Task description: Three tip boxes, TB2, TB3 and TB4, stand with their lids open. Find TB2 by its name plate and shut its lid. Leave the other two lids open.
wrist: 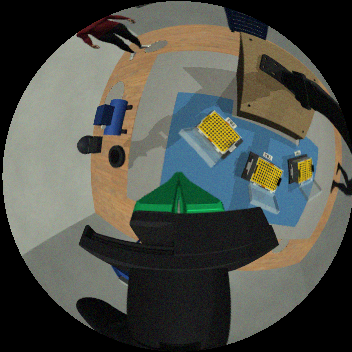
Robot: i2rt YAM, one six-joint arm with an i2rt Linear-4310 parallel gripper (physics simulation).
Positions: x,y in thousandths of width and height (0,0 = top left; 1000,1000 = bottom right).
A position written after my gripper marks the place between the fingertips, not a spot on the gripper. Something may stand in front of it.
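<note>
There is my gripper (507,501), and I can see a clear lid (558,396) as well.
</note>
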